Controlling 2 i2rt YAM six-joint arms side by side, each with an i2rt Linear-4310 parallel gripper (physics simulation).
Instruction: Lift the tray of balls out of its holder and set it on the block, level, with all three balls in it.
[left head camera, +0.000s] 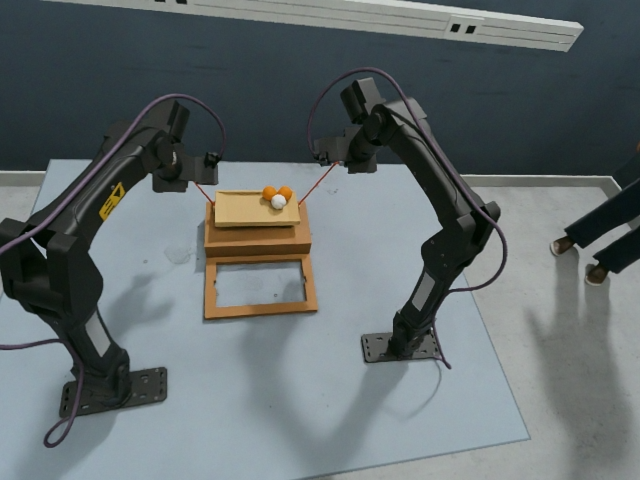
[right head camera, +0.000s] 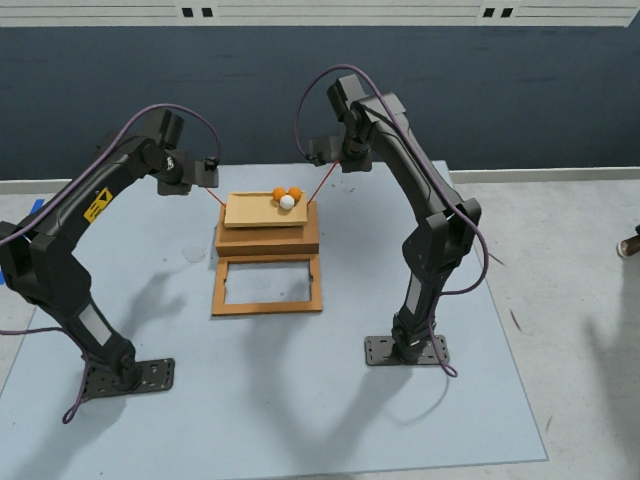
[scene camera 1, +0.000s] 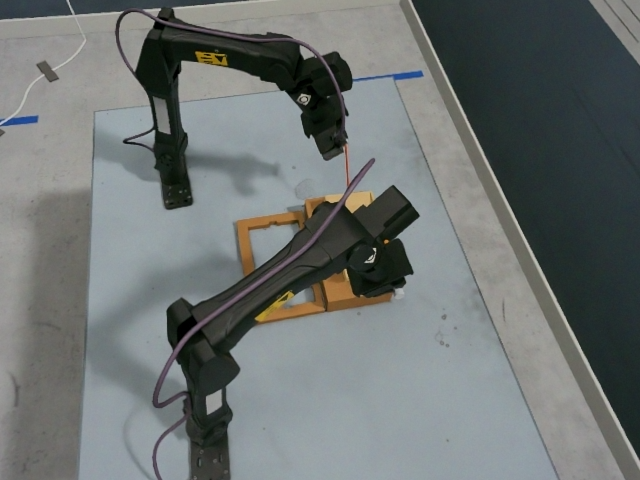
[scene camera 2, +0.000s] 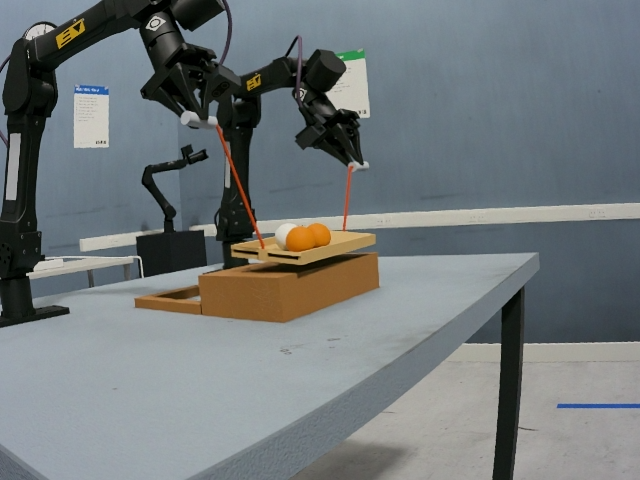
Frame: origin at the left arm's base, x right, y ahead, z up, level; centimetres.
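Seen in the pictures: left gripper, fingertip midpoint: (left head camera: 178, 177) (right head camera: 187, 181) (scene camera 2: 358, 168); right gripper, fingertip midpoint: (left head camera: 349, 162) (right head camera: 350, 161) (scene camera 1: 397, 286) (scene camera 2: 199, 123); left arm's base, link origin: (left head camera: 116, 391) (right head camera: 129, 378) (scene camera 1: 175, 177); right arm's base, link origin: (left head camera: 400, 346) (right head camera: 406, 350) (scene camera 1: 209, 430) (scene camera 2: 19, 320).
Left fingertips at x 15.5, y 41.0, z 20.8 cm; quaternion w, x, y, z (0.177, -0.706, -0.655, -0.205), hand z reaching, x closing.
Pixels of each thing's middle, then the offset from my left fingertips to it. Level surfaces: height alone.
- pale tray, body centre: (scene camera 2: 307, 244) (scene camera 1: 359, 233) (left head camera: 257, 207) (right head camera: 267, 208) dx +18.6, dy -0.9, dz -12.0 cm
- brown block, body centre: (scene camera 2: 295, 282) (scene camera 1: 345, 248) (left head camera: 258, 228) (right head camera: 269, 228) dx +18.5, dy -3.8, dz -17.8 cm
- white ball, body centre: (scene camera 2: 288, 237) (left head camera: 278, 201) (right head camera: 287, 202) dx +24.3, dy -0.7, dz -10.4 cm
- brown holder frame, body centre: (scene camera 2: 219, 292) (scene camera 1: 278, 264) (left head camera: 261, 284) (right head camera: 268, 283) dx +17.4, dy -20.2, dz -20.0 cm
- blue-grey table, surface height: dz -20.8 cm
The pale tray (left head camera: 237, 209) (right head camera: 248, 210) (scene camera 2: 361, 241) hangs on red cords just above the brown block (left head camera: 258, 248) (right head camera: 268, 250) (scene camera 2: 330, 286), with a narrow gap visible in scene camera 2. It looks somewhat tilted. A white ball (left head camera: 278, 202) (right head camera: 286, 202) (scene camera 2: 283, 235) and two orange balls, one (left head camera: 269, 193) and another (left head camera: 285, 193), sit together in the tray near its right-arm end. My left gripper (scene camera 2: 357, 163) is shut on the white handle of one cord. My right gripper (scene camera 2: 199, 118) is shut on the other cord's white handle. Fingertips are hidden in both head cameras.
The brown holder frame (left head camera: 258, 312) (right head camera: 266, 308) (scene camera 1: 245, 253) (scene camera 2: 168, 303) lies against the block, on the side toward the arm bases in the head cameras. The blue-grey table (left head camera: 336, 413) (scene camera 2: 155, 372) carries both arms. A wall (left head camera: 258, 113) stands behind.
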